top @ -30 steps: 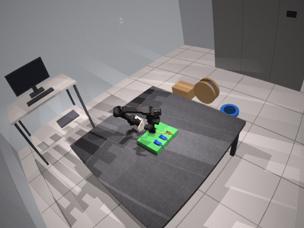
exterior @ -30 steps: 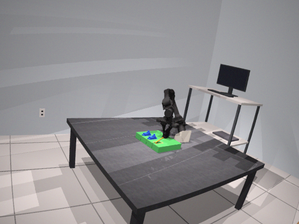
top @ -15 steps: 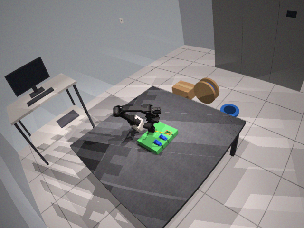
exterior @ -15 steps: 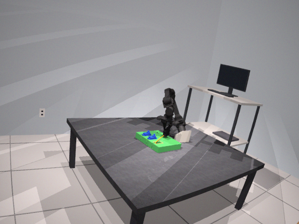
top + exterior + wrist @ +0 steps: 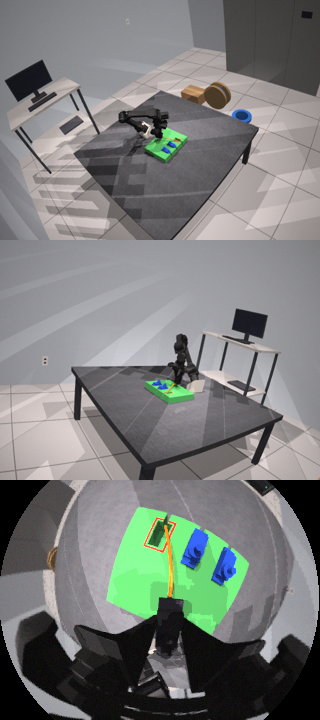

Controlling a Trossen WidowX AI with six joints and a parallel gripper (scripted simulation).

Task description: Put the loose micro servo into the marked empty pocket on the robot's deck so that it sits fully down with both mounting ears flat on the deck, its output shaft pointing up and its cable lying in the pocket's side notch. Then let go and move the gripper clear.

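Right now the green deck is 1 cm ahead of my gripper tip and 10 cm below it.
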